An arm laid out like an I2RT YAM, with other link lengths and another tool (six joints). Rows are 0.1 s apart.
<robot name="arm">
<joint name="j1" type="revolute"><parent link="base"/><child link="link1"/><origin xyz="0 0 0.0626" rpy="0 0 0"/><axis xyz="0 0 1"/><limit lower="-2.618" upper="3.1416"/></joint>
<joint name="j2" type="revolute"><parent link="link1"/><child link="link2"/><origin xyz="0.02 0.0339 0.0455" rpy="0 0 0"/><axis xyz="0 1 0"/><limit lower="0" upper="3.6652"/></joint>
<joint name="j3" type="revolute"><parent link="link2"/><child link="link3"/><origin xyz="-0.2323 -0.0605 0" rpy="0 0 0"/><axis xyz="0 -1 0"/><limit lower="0" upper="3.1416"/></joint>
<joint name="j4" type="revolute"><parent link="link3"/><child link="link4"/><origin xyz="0.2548 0.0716 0.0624" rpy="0 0 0"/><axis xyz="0 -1 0"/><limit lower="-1.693" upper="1.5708"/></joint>
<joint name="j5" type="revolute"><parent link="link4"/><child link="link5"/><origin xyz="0.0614 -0.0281 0.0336" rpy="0 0 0"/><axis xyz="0 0 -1"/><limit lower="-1.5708" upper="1.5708"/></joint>
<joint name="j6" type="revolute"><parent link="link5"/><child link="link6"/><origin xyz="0.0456 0 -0.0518" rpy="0 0 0"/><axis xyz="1 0 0"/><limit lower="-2.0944" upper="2.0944"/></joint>
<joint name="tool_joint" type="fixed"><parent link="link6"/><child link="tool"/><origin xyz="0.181 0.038 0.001" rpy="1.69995 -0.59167 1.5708"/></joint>
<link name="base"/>
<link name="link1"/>
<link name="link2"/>
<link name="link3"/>
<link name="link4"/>
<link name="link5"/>
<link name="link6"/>
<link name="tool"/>
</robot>
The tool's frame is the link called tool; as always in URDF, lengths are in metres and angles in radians.
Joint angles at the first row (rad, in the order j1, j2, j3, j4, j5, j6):
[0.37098, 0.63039, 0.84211, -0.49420, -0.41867, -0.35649]
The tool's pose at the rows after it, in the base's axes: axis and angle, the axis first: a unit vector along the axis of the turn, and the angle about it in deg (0 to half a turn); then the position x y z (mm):
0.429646, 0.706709, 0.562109, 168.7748, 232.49, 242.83, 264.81
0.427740, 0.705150, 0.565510, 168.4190, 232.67, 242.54, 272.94
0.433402, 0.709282, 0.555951, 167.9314, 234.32, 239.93, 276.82
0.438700, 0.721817, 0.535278, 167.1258, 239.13, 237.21, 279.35
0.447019, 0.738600, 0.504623, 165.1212, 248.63, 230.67, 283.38
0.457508, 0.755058, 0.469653, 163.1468, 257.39, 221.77, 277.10
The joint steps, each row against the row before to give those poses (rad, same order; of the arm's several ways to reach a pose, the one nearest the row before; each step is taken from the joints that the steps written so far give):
[0.00001, -0.00077, 0.00343, 0.01258, 0.00000, 0.01335]
[-0.00037, 0.00764, 0.02594, -0.00799, 0.00116, 0.00001]
[-0.00004, 0.02594, 0.04805, -0.04348, 0.01484, -0.01337]
[0.00042, 0.06064, 0.08127, -0.06717, 0.02026, -0.03699]
[-0.00005, 0.08585, 0.11828, -0.09232, 0.04381, -0.05648]
[0.00002, 0.06332, 0.07435, -0.07475, 0.05191, -0.05301]

